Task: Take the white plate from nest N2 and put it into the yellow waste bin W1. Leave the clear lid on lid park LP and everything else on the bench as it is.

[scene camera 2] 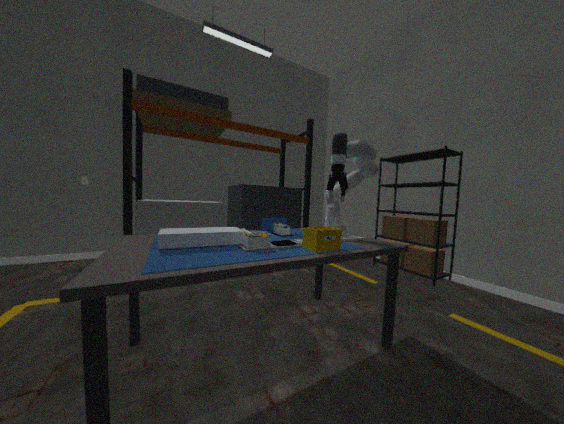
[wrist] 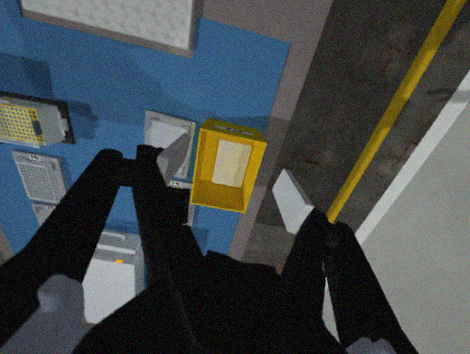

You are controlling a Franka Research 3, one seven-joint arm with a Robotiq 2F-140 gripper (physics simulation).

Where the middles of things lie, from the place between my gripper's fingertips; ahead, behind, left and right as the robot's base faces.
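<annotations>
My gripper: 26 cm above the pale panel [wrist: 162,134], 15 cm to the left of it, 11 cm short of it. Long white box [wrist: 115,275]: far ahead of my hand, far to the right of it, a good way below it.
</annotations>
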